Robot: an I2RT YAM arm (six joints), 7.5 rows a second.
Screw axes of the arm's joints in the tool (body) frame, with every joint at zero. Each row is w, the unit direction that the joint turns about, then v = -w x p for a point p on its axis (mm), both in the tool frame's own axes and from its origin. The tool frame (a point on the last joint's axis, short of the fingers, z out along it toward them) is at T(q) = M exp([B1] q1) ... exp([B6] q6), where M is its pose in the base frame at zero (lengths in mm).
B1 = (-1, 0, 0, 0.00, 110.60, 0.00)
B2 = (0, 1, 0, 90.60, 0.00, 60.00)
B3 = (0, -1, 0, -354.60, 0.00, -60.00)
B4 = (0, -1, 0, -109.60, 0.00, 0.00)
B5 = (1, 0, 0, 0.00, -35.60, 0.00)
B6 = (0, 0, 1, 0.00, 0.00, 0.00)
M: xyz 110.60 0.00 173.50 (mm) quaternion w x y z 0.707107 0 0.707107 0
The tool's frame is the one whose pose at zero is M.
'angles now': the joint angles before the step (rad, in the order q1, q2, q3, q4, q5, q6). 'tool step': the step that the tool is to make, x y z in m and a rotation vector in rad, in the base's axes. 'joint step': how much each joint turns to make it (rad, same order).
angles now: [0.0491, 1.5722, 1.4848, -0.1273, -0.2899, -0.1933]
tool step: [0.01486, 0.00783, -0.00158, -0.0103, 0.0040, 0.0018]
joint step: [0.0199, 0.0583, 0.0567, -0.0047, 0.0198, -0.0061]
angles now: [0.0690, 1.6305, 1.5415, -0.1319, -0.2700, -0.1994]
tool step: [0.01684, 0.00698, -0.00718, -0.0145, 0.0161, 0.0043]
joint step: [0.0154, 0.0660, 0.0522, -0.0062, 0.0138, -0.0107]
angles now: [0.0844, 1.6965, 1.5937, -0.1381, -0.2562, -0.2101]
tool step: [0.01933, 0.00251, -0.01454, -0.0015, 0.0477, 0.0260]
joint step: [0.0000, 0.0781, 0.0536, -0.0244, -0.0258, -0.0046]
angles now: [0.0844, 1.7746, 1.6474, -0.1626, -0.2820, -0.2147]
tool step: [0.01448, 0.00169, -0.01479, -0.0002, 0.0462, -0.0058]
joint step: [0.0015, 0.0598, 0.0337, -0.0183, 0.0058, 0.0060]
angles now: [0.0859, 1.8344, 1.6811, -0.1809, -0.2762, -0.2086]
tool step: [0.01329, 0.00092, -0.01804, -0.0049, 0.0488, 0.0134]
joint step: [-0.0015, 0.0584, 0.0247, -0.0170, -0.0137, -0.0062]
